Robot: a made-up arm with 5 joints.
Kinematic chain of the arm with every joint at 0, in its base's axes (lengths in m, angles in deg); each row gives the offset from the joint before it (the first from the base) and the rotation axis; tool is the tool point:
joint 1: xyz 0 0 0.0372 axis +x
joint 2: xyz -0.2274 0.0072 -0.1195 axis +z
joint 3: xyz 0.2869 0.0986 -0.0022 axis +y
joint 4: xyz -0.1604 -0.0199 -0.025 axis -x
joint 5: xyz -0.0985 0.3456 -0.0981 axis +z
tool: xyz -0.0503 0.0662 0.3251
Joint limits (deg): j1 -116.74..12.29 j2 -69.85..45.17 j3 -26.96..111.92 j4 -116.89..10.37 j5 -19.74..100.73
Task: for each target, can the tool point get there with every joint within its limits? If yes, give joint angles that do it. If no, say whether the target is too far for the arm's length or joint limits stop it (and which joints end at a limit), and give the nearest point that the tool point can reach.
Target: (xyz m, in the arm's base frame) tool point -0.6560 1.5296 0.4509
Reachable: no: too far | nearest point -0.2520 0.7251 0.2333 | short by 0.926 m
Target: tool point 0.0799 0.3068 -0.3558
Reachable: yes | joints -106.63 26.98 48.51 -56.50 9.74
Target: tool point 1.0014 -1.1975 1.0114
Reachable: no: too far | nearest point 0.2864 -0.4975 0.4419 | short by 1.151 m
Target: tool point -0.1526 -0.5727 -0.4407
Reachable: no: joint limits stop it (at a limit: joint 1, joint 3, joint 4) | nearest point -0.1687 -0.3724 -0.3786 | short by 0.210 m
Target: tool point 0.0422 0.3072 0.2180
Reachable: yes | joints -64.60 -4.66 42.21 -67.87 82.01
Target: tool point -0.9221 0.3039 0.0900
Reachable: no: joint limits stop it (at a limit: joint 1, joint 2) | nearest point -0.6289 0.3097 0.0508 | short by 0.296 m
